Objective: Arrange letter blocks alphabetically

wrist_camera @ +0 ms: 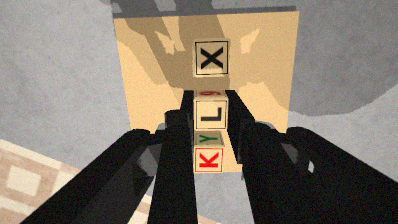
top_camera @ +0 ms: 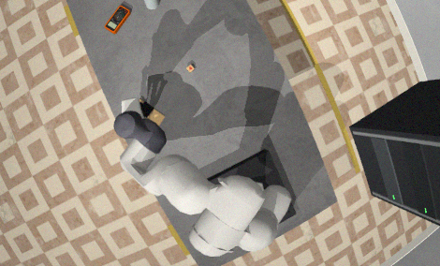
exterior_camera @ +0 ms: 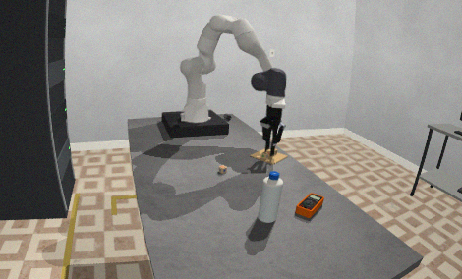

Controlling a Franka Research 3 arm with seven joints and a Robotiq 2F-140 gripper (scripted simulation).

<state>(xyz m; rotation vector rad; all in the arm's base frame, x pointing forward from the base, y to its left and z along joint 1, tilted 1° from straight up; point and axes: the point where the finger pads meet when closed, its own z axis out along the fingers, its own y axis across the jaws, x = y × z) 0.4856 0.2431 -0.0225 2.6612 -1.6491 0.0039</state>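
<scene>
Now: hand 40 mm above the tan mat. Also, from my hand: white bottle: 490 mm ahead, 270 mm to the right, 40 mm above; then red k block: 20 mm behind, 40 mm to the left, 30 mm below.
</scene>
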